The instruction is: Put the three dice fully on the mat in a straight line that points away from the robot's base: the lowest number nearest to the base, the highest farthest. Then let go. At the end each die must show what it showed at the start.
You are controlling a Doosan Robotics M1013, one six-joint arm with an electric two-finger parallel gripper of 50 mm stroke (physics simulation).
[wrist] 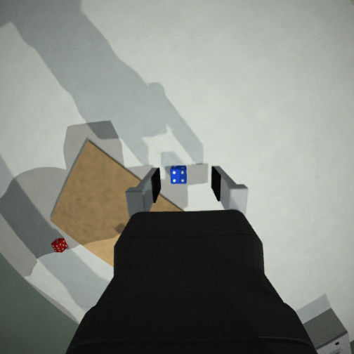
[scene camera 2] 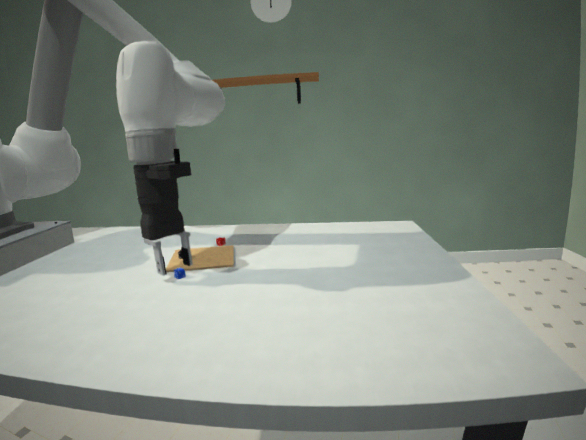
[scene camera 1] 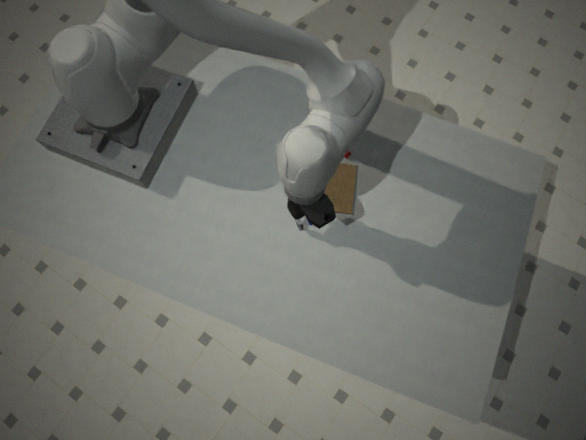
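Pixels of known places: gripper, fingertip midpoint: (scene camera 2: 175, 269); arm's base, origin of the base link: (scene camera 1: 117, 111).
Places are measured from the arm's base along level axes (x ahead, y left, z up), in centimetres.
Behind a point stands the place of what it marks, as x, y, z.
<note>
The blue die (scene camera 1: 310, 223) {58.4, -13.1, -5.1} (scene camera 2: 179, 273) {58.7, -13.1, -5.4} (wrist: 178, 175) lies on the table beside the tan mat (scene camera 1: 345, 190) {64.7, -1.3, -6.2} (scene camera 2: 215, 257) {63.3, -2.2, -6.1} (wrist: 90, 185), four pips up in the wrist view. My gripper (scene camera 1: 306, 224) {57.9, -12.7, -4.7} (scene camera 2: 174, 268) {57.9, -12.7, -4.7} (wrist: 185, 177) is open and empty, pointing down a little above the blue die, which appears between the fingers in the wrist view, nearer the left one. The red die (scene camera 1: 347, 155) {62.5, 8.2, -5.0} (scene camera 2: 221, 241) {62.6, 8.0, -5.5} (wrist: 59, 245) lies off the mat, by its far side in scene camera 2. A dark shape by the right finger there may be the black die; the gripper body hides that mat corner in the wrist view.
The robot's base plate (scene camera 1: 165, 125) {14.1, -0.1, 0.0} (scene camera 2: 45, 240) {15.2, 4.3, -2.8} (wrist: 327, 327) stands on the pale table (scene camera 1: 250, 280) {48.2, -31.6, -6.6} (scene camera 2: 300, 340) {81.1, -34.5, -6.5} (wrist: 280, 100). The arm hides part of the mat in scene camera 1. Shadows of the arm fall across the table and part of the mat.
</note>
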